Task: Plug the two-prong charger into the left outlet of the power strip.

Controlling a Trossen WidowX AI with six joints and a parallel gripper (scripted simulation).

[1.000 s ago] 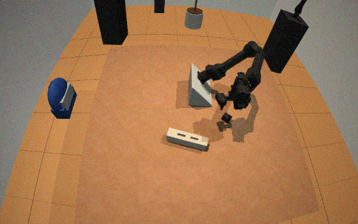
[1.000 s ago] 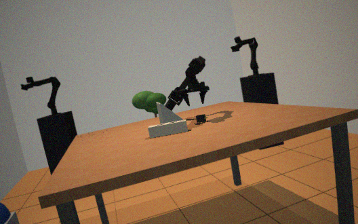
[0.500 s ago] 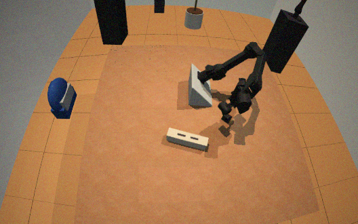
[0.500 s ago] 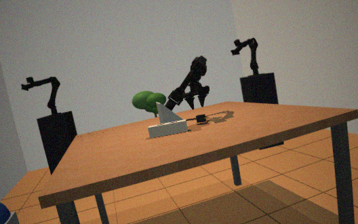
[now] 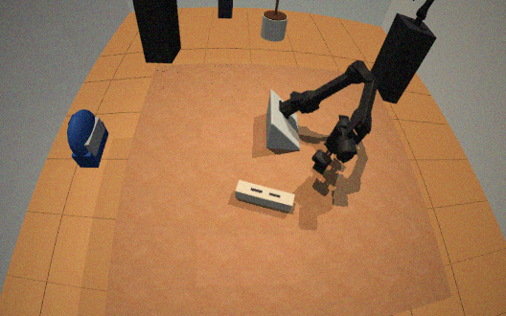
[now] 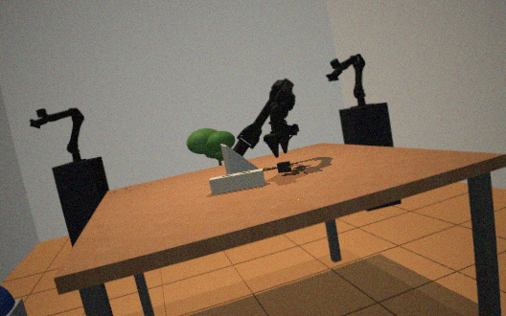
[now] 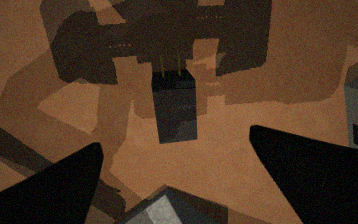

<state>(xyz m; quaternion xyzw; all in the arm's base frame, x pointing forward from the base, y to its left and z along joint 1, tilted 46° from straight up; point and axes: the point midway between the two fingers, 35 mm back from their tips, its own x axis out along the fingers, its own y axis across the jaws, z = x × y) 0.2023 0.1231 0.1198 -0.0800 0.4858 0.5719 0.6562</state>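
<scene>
Right now my gripper tip is 1 cm short of the black two-prong charger, 2 cm to the right of it and 5 cm above it.
</scene>
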